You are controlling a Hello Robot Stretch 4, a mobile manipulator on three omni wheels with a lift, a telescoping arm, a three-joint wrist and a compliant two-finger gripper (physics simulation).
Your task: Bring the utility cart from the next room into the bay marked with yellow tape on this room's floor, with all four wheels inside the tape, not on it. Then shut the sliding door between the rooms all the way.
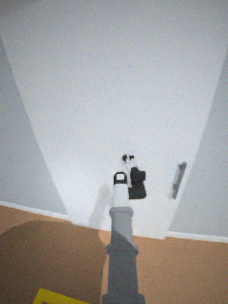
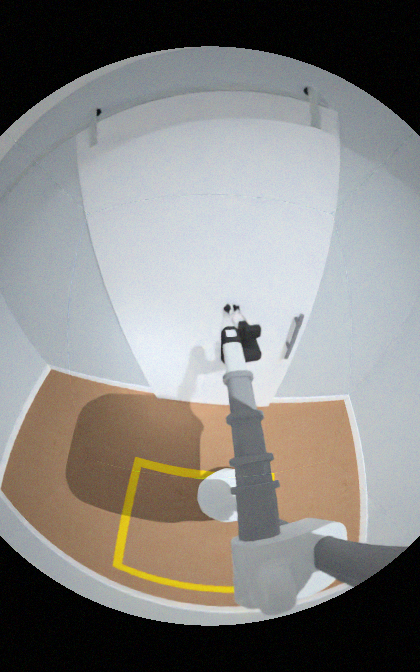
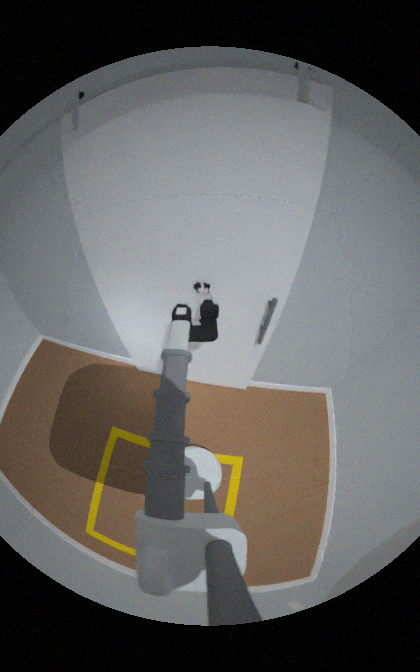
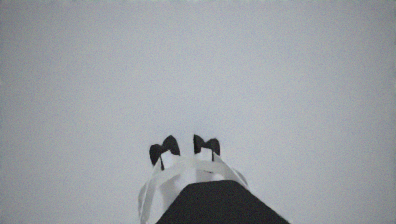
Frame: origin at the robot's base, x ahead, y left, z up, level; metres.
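Seen in the pictures: gripper, fingertip midpoint: (image 1: 126, 155) (image 4: 181, 148).
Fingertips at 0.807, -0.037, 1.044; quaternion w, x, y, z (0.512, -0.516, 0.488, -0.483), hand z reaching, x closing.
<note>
A point is followed by its place in that frame, as x, y, z.
The white sliding door (image 1: 115, 100) {0.816, 0.023, 1.389} (image 2: 210, 250) (image 3: 200, 225) hangs upright in front of me, with a grey bar handle (image 1: 178, 181) {0.691, -0.356, 0.919} (image 2: 294, 336) (image 3: 266, 321) near its right edge. No opening shows beside it. My gripper (image 1: 128, 158) {0.807, -0.037, 1.044} (image 2: 231, 308) (image 3: 202, 286) (image 4: 181, 148) {0.807, -0.037, 1.044} is in front of the door, left of the handle. Its fingertips stand a small gap apart with nothing between them; whether they touch the door I cannot tell. The yellow tape bay (image 1: 60, 297) {0.252, 0.536, -0.027} (image 2: 126, 515) (image 3: 101, 480) is on the floor below, partly hidden by my arm. The utility cart does not show.
My extended arm (image 1: 122, 255) {0.216, 0.001, 1.157} (image 2: 250, 440) (image 3: 170, 420) reaches towards the door. A round white part (image 2: 216, 495) (image 3: 206, 472) of my body covers part of the bay's door-side tape. Walls with white skirting border the brown floor (image 2: 320, 450) (image 3: 285, 440) on both sides. A dark shadow lies at the left.
</note>
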